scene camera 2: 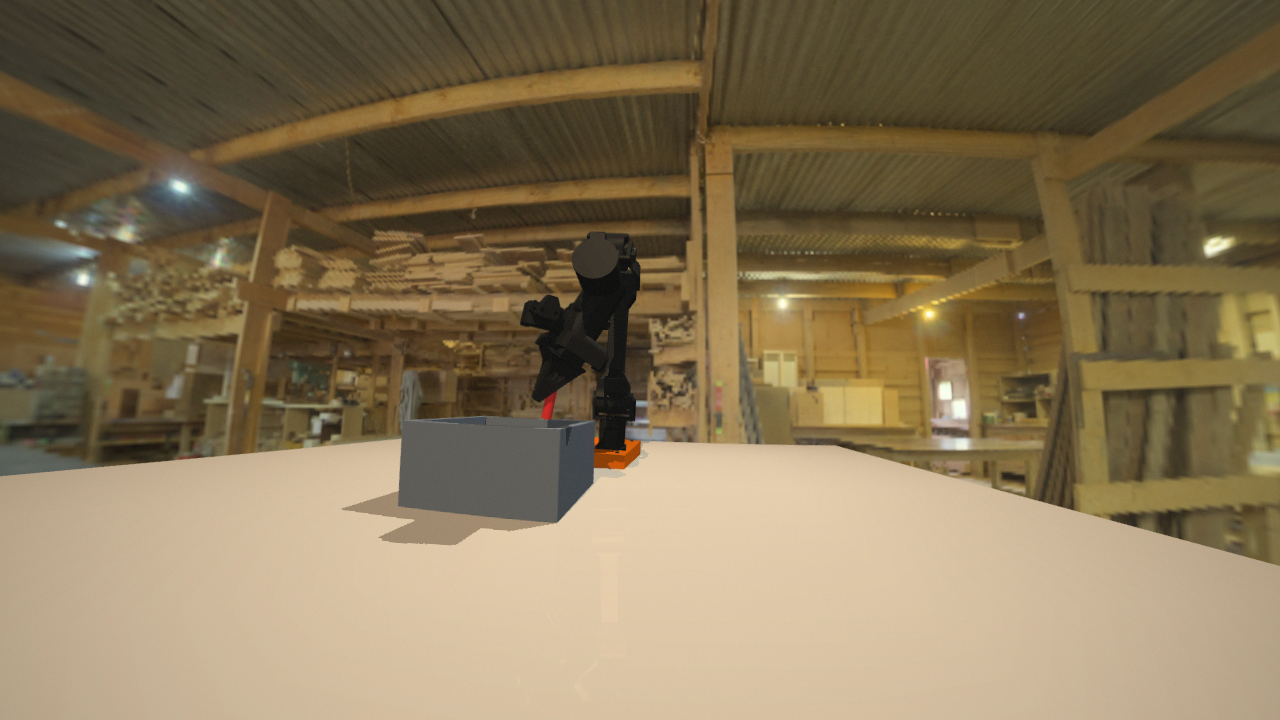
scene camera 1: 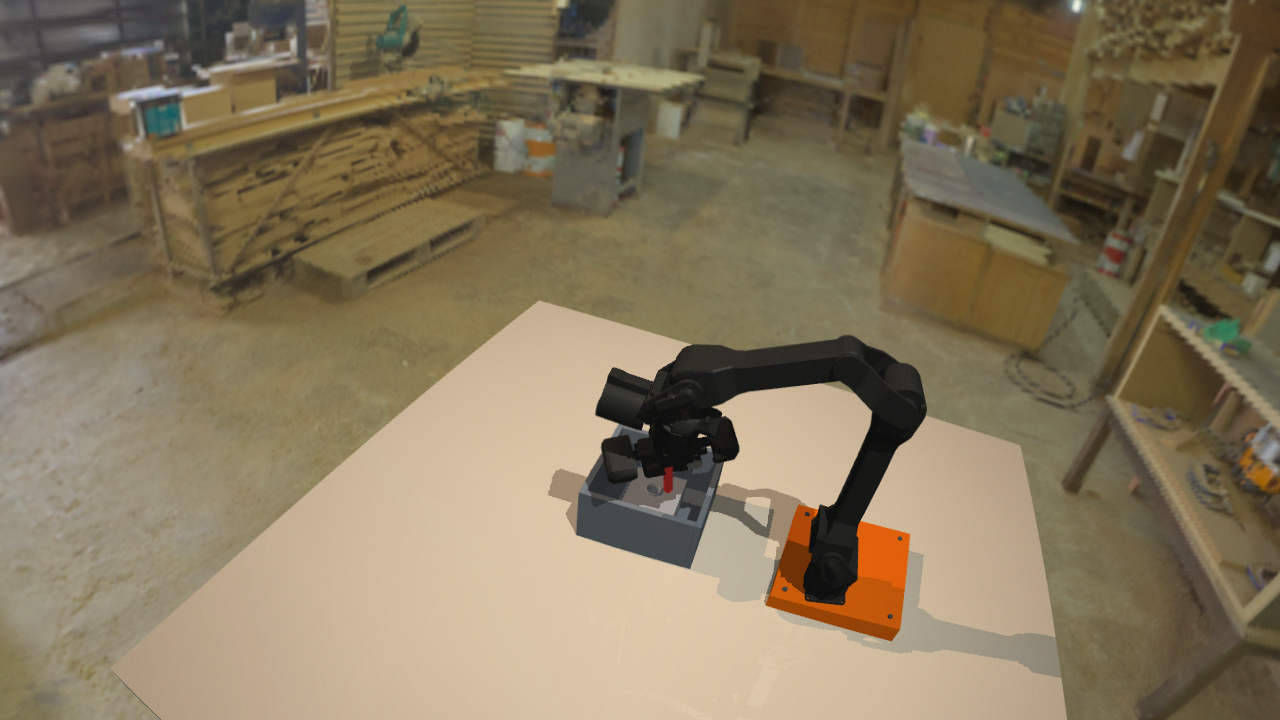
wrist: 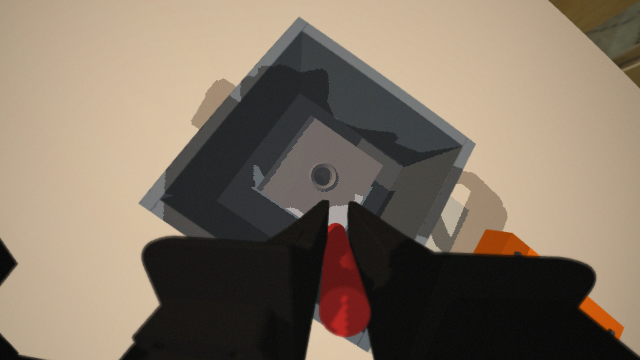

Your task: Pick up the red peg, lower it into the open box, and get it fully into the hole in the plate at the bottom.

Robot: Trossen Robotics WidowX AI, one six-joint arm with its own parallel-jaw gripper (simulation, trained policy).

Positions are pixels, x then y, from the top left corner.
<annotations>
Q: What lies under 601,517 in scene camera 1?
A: A grey box.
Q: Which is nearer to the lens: the red peg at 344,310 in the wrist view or the grey box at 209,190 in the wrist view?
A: The red peg.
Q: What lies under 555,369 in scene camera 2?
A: The gripper.
</annotations>
